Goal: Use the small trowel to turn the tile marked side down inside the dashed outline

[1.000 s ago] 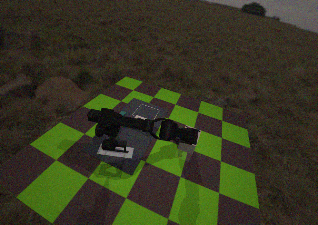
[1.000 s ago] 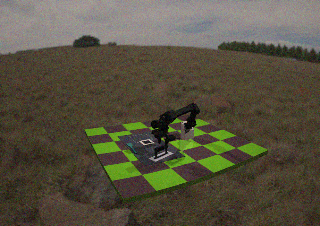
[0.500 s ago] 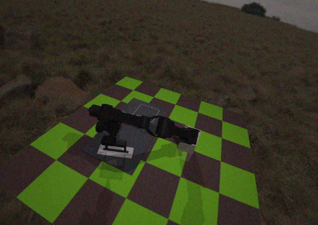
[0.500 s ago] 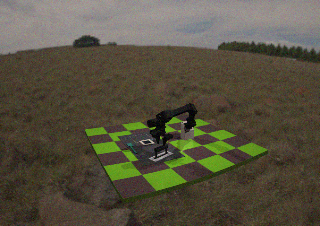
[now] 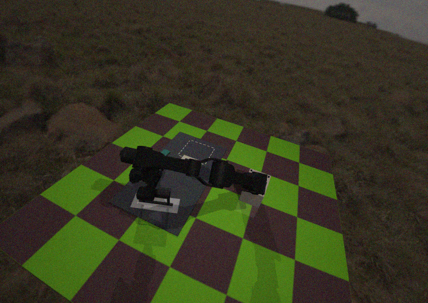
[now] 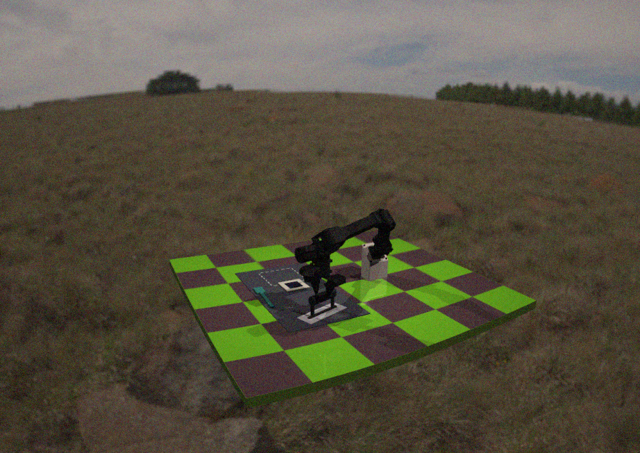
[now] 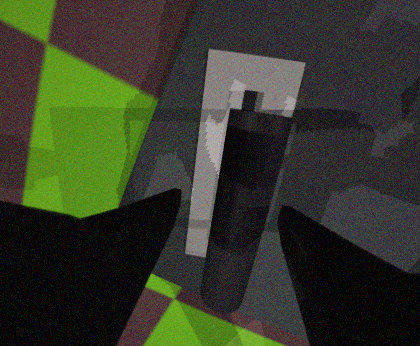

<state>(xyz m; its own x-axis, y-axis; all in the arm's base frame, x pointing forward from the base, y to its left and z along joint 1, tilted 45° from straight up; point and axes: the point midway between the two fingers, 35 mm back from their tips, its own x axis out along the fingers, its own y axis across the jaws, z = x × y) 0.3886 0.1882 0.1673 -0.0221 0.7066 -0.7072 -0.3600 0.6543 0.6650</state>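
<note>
The dark-handled trowel is 3 cm behind my gripper tip, 2 cm to the right of it and 4 cm below it. The rest, counted from my gripper tip: teal trowel (15 cm ahead, 26 cm to the right, 7 cm below); then pale tile (1 cm behind, 31 cm to the right, 7 cm below); then dark grey mat (1 cm ahead, 24 cm to the right, 10 cm below).
</note>
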